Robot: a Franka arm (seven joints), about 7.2 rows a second.
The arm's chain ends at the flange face. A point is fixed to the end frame.
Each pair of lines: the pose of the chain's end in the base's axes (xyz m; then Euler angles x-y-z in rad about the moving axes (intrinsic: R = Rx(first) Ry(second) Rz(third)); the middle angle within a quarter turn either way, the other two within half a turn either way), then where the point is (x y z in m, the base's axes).
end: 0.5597 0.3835 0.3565 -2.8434 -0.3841 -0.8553
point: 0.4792 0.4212 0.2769
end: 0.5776 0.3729 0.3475 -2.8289 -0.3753 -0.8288
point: 0.4982 0.4131 0.2680
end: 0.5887 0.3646 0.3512 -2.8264 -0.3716 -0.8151
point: 0.5098 0.4056 0.2716
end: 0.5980 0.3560 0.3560 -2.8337 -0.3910 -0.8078
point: 0.5175 0.3963 0.2777
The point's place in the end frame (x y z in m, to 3 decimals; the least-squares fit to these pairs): -0.018 -0.040 0.111
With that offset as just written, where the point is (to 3 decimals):
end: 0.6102 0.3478 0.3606 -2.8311 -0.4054 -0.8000
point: 0.529 0.388 0.284
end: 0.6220 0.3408 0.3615 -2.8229 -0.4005 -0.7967
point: 0.541 0.382 0.284
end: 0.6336 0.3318 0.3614 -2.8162 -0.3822 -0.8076
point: 0.554 0.374 0.283
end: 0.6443 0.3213 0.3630 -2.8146 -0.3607 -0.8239
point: 0.566 0.363 0.283
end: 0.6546 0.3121 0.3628 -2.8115 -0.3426 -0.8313
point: 0.578 0.354 0.282
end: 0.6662 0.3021 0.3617 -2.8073 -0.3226 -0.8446
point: 0.591 0.345 0.279
